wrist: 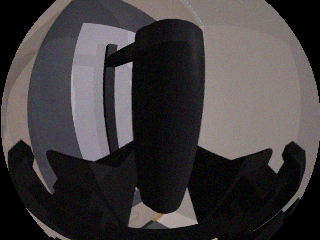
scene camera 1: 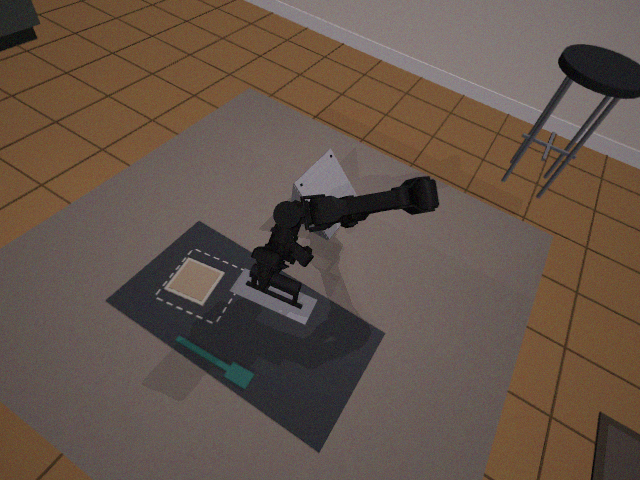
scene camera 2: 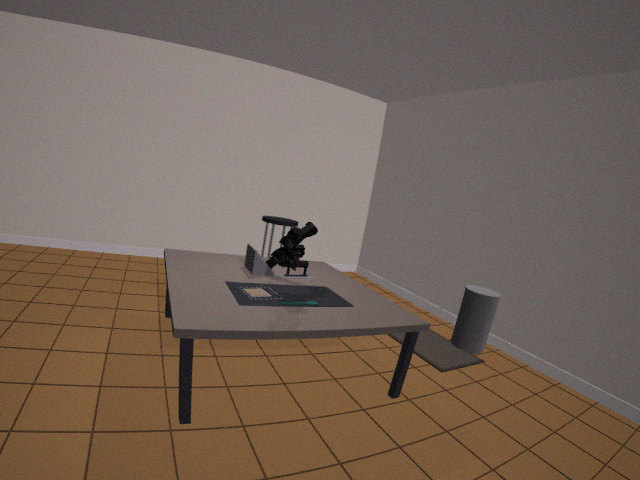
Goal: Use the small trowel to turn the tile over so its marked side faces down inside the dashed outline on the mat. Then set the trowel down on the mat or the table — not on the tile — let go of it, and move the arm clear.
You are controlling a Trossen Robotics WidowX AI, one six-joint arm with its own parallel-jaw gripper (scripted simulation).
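Note:
A tile (scene camera 1: pixel 195 281) is part of the scene, but the wrist view does not show the tile, hidden by the gripper. There is a teal tool-shaped piece (scene camera 1: pixel 237 374) too, and the wrist view misses this piece, hidden by the trowel. A dark mat (scene camera 1: pixel 304 375) can be seen in scene camera 2 as well, as the mat (scene camera 2: pixel 323 296). The trowel (scene camera 1: pixel 283 296), also visible in the wrist view (wrist: pixel 147 87), is carried by the gripper (scene camera 1: pixel 262 289), and the wrist view shows the gripper (wrist: pixel 160 142) too.

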